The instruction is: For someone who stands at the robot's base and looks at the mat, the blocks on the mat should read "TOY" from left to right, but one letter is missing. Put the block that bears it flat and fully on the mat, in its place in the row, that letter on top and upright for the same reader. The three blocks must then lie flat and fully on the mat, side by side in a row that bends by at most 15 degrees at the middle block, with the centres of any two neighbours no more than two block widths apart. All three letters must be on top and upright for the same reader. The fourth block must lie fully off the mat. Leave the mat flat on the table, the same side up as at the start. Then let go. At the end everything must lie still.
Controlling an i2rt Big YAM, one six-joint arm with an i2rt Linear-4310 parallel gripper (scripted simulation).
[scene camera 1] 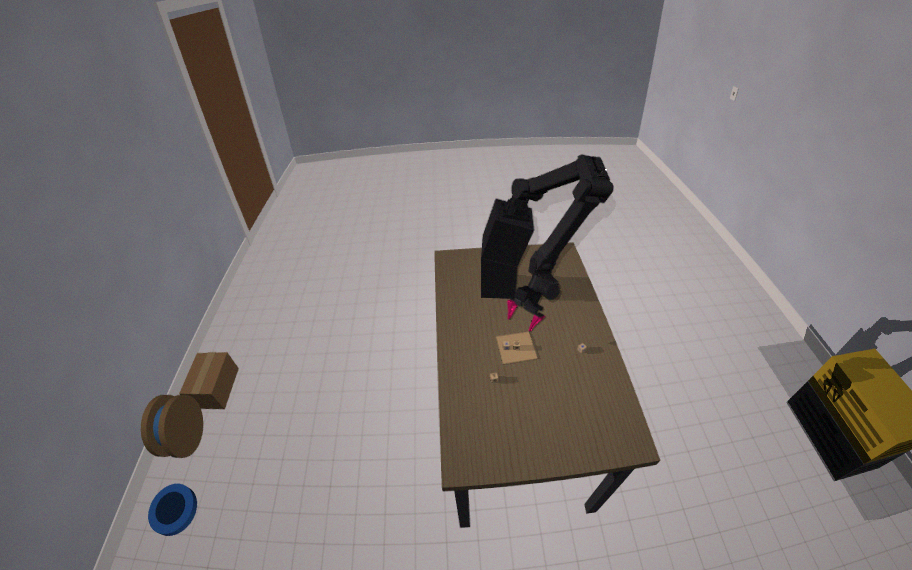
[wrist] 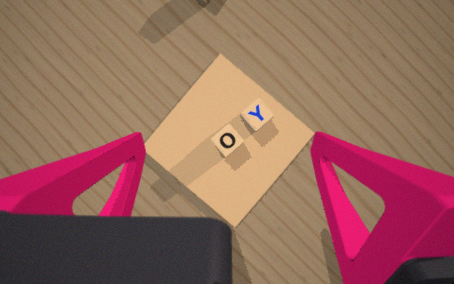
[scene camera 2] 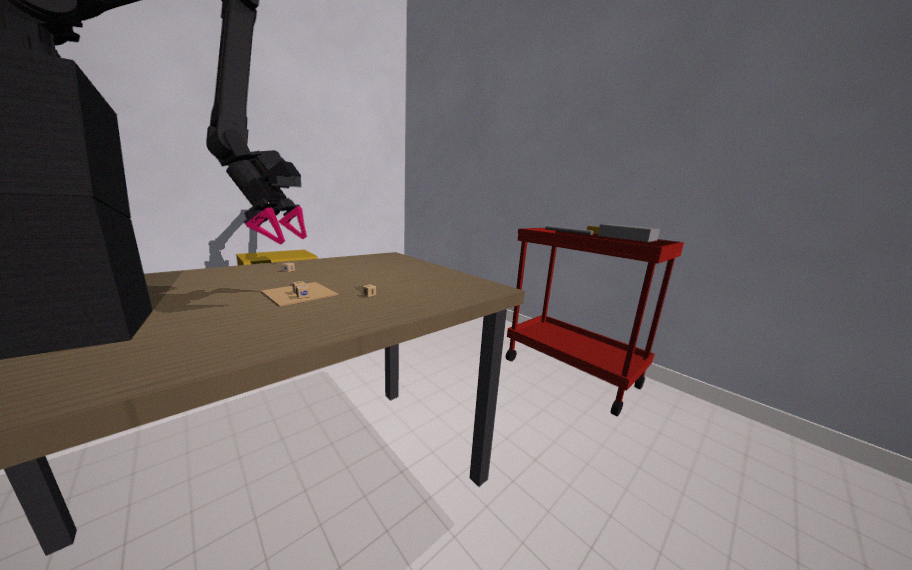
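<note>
Gripper [scene camera 2: 294,240] visible. Gripper [wrist: 228,141] visible as well.
</note>
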